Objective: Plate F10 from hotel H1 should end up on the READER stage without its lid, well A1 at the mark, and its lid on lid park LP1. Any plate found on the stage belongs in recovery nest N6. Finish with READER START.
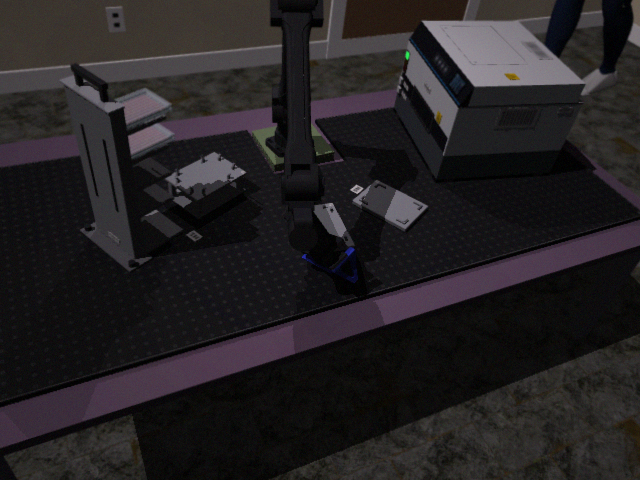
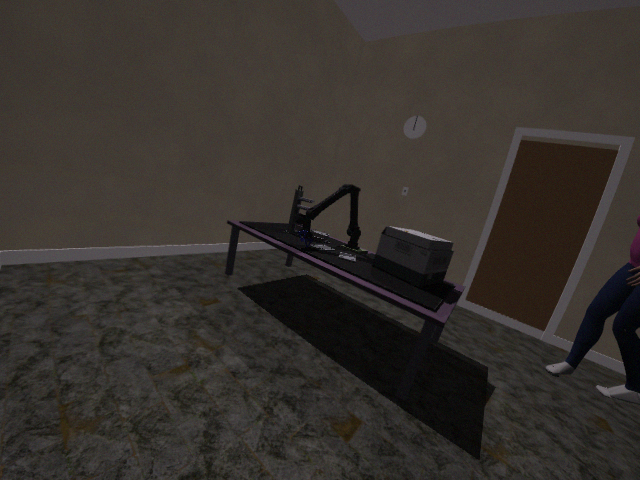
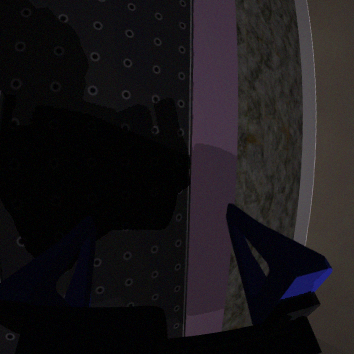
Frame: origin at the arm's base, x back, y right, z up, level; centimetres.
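Where they show: gripper, fingertip midpoint: [image 1: 344, 276] [image 2: 304, 244] [image 3: 159, 216]; arm's base, link origin: [image 2: 351, 247].
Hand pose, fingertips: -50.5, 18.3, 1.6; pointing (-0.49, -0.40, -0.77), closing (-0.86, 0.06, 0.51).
Note:
Each offset is from my fingertips to the top centre of the thing, as dx, dy, dz.
My gripper [image 1: 329, 265] [image 2: 304, 237] [image 3: 159, 216] has blue fingers, spread open and empty, above the dark mat near the table's front edge. The grey hotel tower [image 1: 108, 165] [image 2: 295, 211] stands at the left. Two plates with pinkish wells, an upper plate @(+38.4, +29.2, +29.7) [image 1: 144, 104] and a lower plate @(+38.4, +29.2, +22.6) [image 1: 149, 140], show behind it; their labels cannot be read. The white and grey reader @(+28.6, -69.8, +27.0) [image 1: 516, 129] [image 2: 413, 253] stands at the right with a green light lit. Which fixture is the stage, LP1 or N6 cannot be told; the small tags are unreadable.
A raised platform with pins @(+43.0, +11.9, +4.8) [image 1: 209, 173] stands right of the hotel. A flat plate-like fixture with corner brackets @(+15.8, -27.6, -1.0) [image 1: 408, 206] [image 2: 347, 256] lies left of the reader. Another pale fixture @(+17.4, -6.1, -0.8) [image 1: 333, 222] is partly hidden behind my gripper. The arm's green base [image 1: 266, 147] is at the back.

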